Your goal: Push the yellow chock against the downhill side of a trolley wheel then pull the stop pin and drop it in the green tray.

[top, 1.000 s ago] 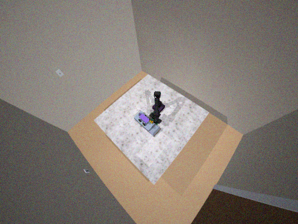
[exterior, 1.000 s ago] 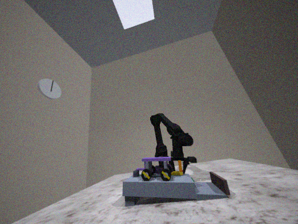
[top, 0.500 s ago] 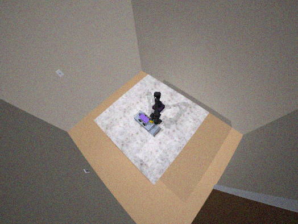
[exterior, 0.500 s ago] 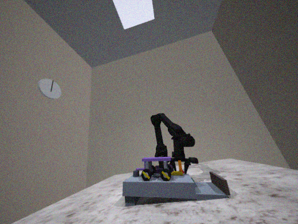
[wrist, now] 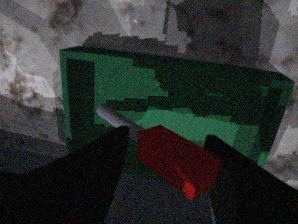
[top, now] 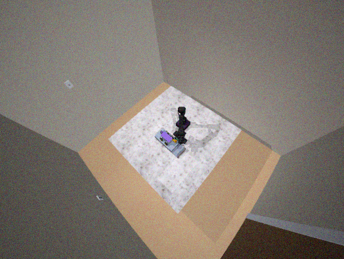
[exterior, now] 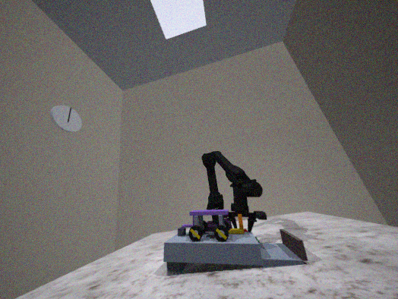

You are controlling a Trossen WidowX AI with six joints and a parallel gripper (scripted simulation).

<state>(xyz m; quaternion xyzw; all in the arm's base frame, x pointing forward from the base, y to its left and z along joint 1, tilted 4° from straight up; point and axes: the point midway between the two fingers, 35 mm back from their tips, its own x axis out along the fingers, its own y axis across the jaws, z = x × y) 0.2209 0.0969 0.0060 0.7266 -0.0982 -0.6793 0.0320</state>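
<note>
Now: gripper tip 10 mm to the left of the red-headed stop pin. The rest, counted from my gripper tip: purple trolley (120 mm to the right, 100 mm ahead, 80 mm above); then yellow chock (70 mm ahead, 50 mm above, 30 mm to the right); then grey ramp (120 mm to the right, 100 mm ahead, 20 mm above).
</note>
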